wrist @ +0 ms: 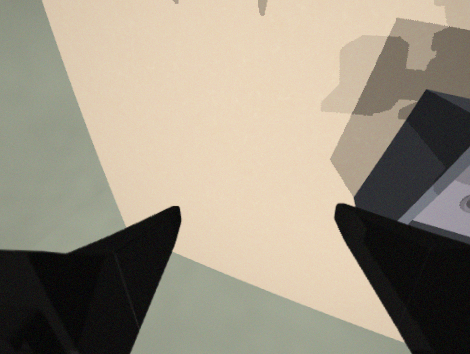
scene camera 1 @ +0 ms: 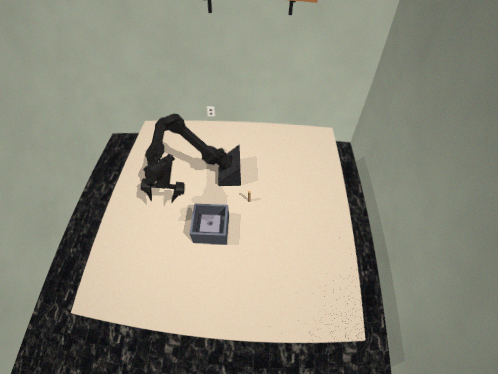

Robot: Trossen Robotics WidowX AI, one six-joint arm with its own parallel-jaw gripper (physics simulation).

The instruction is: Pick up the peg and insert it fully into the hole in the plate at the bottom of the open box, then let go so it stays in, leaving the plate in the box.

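Note:
A small tan peg stands upright on the table, right of the box and in front of the arm's base. The open dark blue-grey box stands left of the peg and nearer the front; part of it shows at the right edge of the wrist view. A pale plate with a round hole lies on the bottom of the box. My gripper is open and empty, above the table to the left of the box and behind it. The peg does not show in the wrist view.
The cream table top has dark marbled borders on its left, right and front. The arm's dark base stands behind the peg. A grey wall rises at the right. The arm's shadow falls beside the box.

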